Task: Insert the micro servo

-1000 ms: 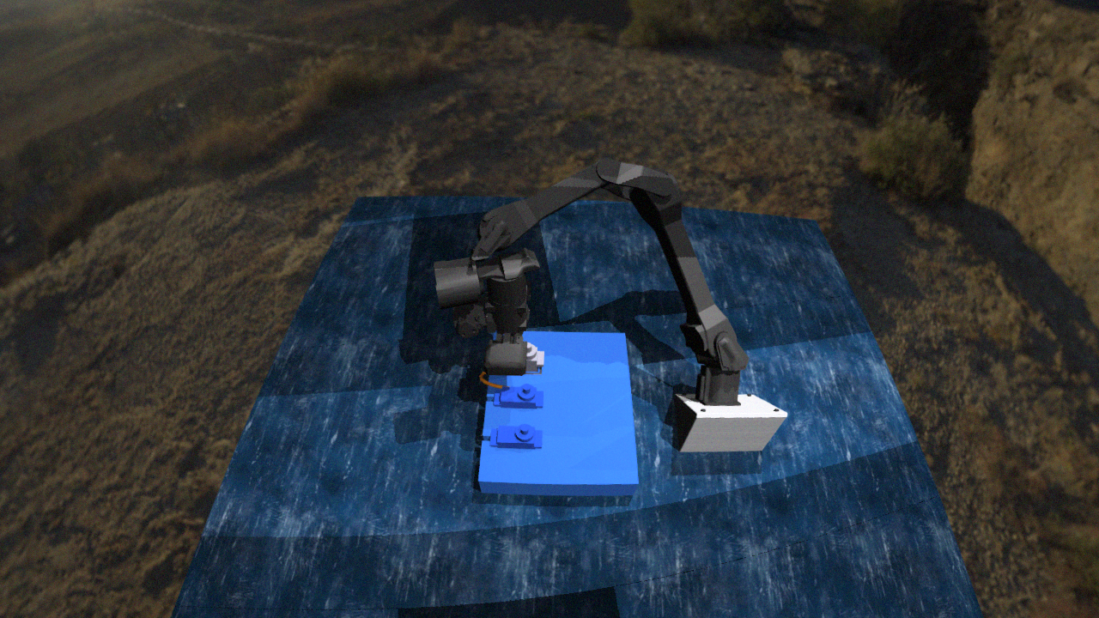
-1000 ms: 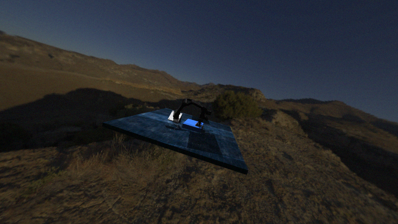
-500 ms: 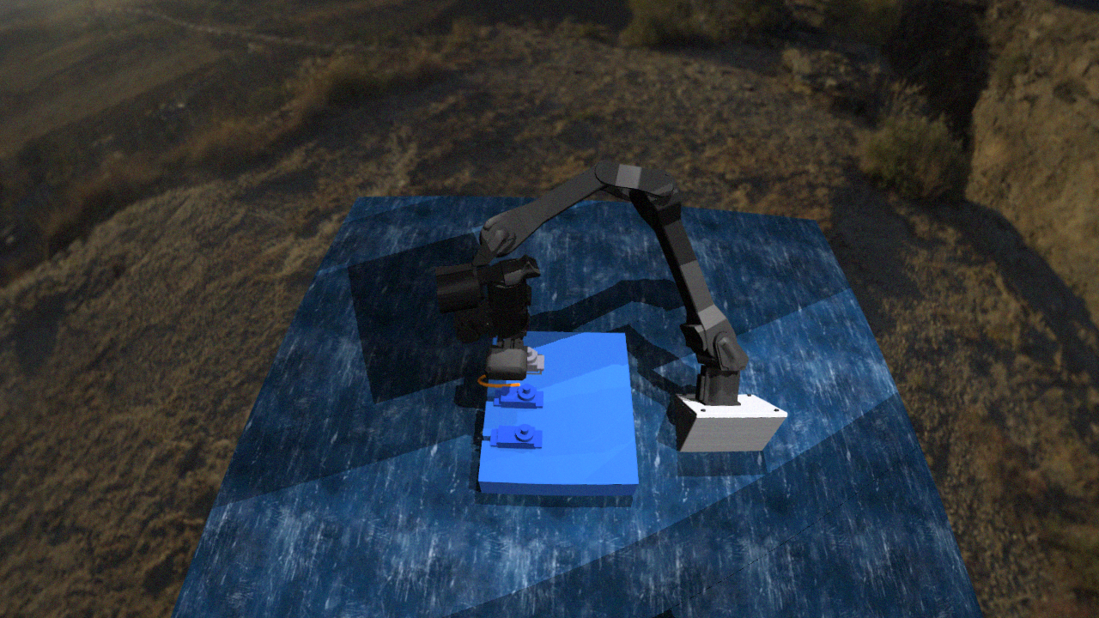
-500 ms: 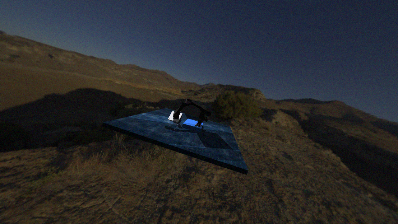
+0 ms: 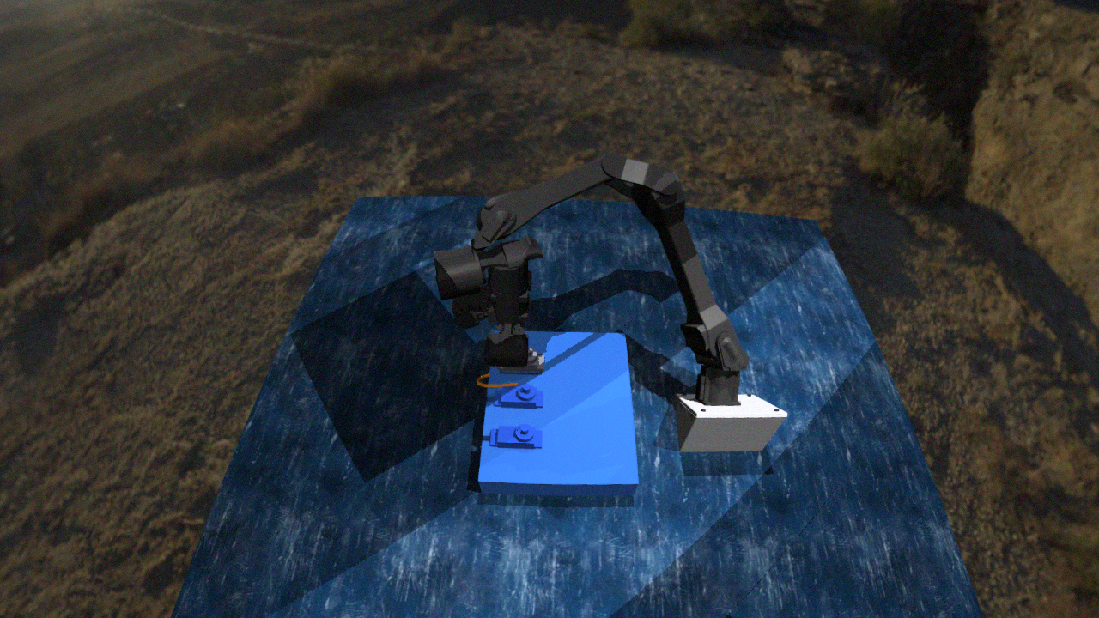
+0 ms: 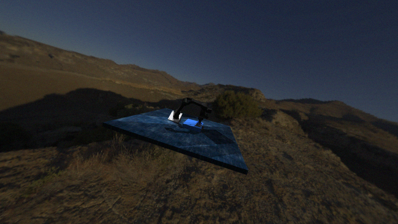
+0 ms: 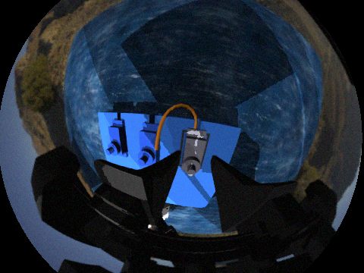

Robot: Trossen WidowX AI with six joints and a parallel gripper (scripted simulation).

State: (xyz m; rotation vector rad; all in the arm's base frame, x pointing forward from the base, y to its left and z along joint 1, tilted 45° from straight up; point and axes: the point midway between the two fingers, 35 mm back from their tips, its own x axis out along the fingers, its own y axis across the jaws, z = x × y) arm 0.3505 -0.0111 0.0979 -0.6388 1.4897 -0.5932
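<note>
Right now my gripper tip is 13 cm past the blue deck, 7 cm to the right of it and 7 cm above it.
</note>
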